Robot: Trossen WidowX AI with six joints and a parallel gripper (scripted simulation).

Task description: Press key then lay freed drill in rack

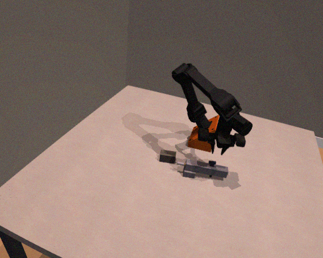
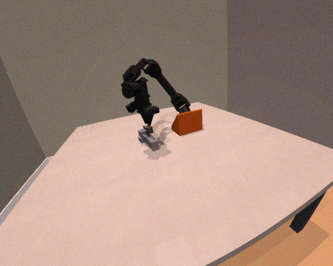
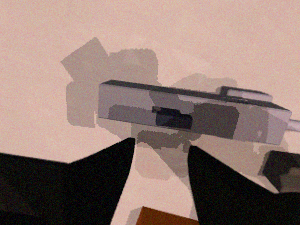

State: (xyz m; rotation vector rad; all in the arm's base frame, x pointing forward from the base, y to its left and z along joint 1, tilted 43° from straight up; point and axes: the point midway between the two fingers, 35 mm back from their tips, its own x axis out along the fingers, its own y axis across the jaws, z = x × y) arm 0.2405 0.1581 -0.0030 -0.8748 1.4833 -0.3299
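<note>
The drill lies 8 cm to the right of my gripper tip, 8 cm below it and 3 cm ahead of it. Also, from my gripper tip: t-shaped key: 7 cm below, 1 cm to the right, 1 cm ahead; grey block: 9 cm below, 3 cm to the right, 2 cm ahead; rack: 21 cm to the right, 10 cm below.
</note>
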